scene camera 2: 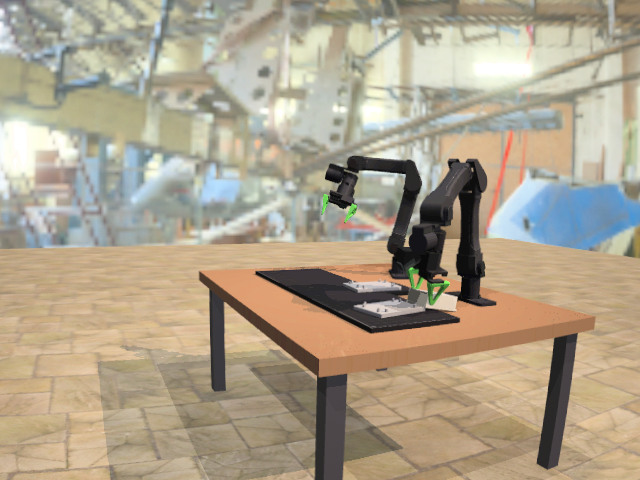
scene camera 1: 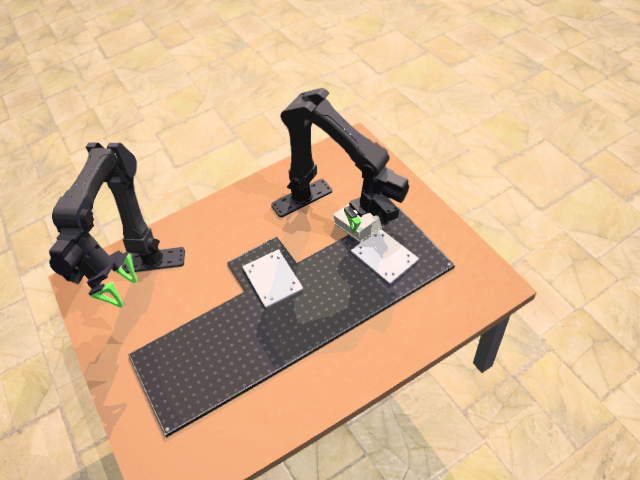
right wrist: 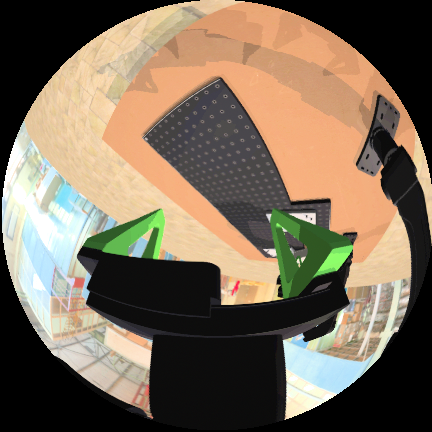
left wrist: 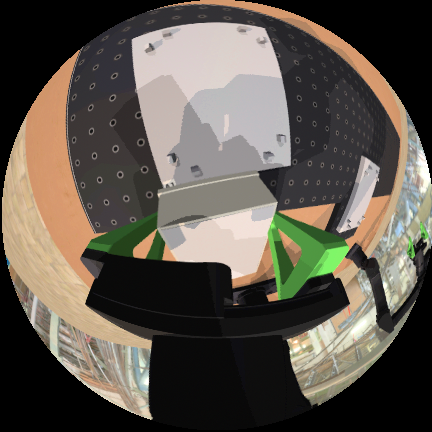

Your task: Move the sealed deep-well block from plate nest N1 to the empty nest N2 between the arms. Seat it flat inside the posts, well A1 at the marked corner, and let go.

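Frame: origin at the left arm's base, x ahead, y left, z up, level; centimetres.
Seen in the pictures: left gripper, between the fingertips: point(scene camera 2: 422, 298) point(scene camera 1: 364, 227) point(right wrist: 299, 256) point(left wrist: 216, 214); right gripper, between the fingertips: point(scene camera 2: 333, 218) point(scene camera 1: 128, 294) point(right wrist: 217, 214); left arm's base, origin of its link: point(scene camera 2: 469, 300) point(scene camera 1: 302, 198) point(left wrist: 248, 290); right arm's base, origin of its link: point(scene camera 2: 399, 275) point(scene camera 1: 153, 261) point(right wrist: 378, 138) point(left wrist: 353, 250).
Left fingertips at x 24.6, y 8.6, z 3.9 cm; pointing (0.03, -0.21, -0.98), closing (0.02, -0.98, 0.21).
Observation:
Pixels of each thing's top centre, then the offset from my left fingertips to it. Level surfaces: height alone.
- sealed deep-well block, centre of its top: point(left wrist: 226, 266) point(scene camera 2: 433, 288) point(scene camera 1: 356, 214) point(right wrist: 305, 261) dx -3.8, dy -0.4, dz +2.6 cm
- nest N1, centre of its top: point(left wrist: 221, 79) point(scene camera 2: 389, 303) point(scene camera 1: 384, 252) point(right wrist: 280, 254) dx +10.8, dy -0.2, dz -0.4 cm
- Nest N2, centre of its top: point(left wrist: 366, 199) point(scene camera 1: 271, 275) point(right wrist: 291, 225) point(scene camera 2: 372, 281) dx -0.6, dy -31.8, dz -0.4 cm
- black perforated board, height of its surface: dz -2.6 cm
The sealed deep-well block point(scene camera 1: 342, 217) point(scene camera 2: 447, 301) point(left wrist: 217, 240), pale with a grey end face, is at the back edge of nest N1 point(scene camera 1: 385, 260) point(scene camera 2: 387, 308) point(left wrist: 240, 55), mostly off the plate. Whether it is tilted is hard to tell. My left gripper point(scene camera 1: 367, 227) point(scene camera 2: 424, 296) point(left wrist: 216, 214) is shut on the block, one finger at each long side. Nest N2 point(scene camera 1: 271, 276) point(scene camera 2: 372, 285) point(left wrist: 360, 195), a white plate with corner posts, is empty. My right gripper point(scene camera 1: 129, 293) point(scene camera 2: 334, 218) point(right wrist: 217, 214) is open and empty, high at the picture's left.
Both nests stand on a black perforated board point(scene camera 1: 206, 356) point(scene camera 2: 299, 281) point(left wrist: 330, 120) point(right wrist: 215, 135) on the orange table point(scene camera 1: 361, 372) point(scene camera 2: 439, 351). The left arm's base plate point(scene camera 1: 320, 188) point(scene camera 2: 483, 301) is close to the block. The N1 posts stand up at its corners.

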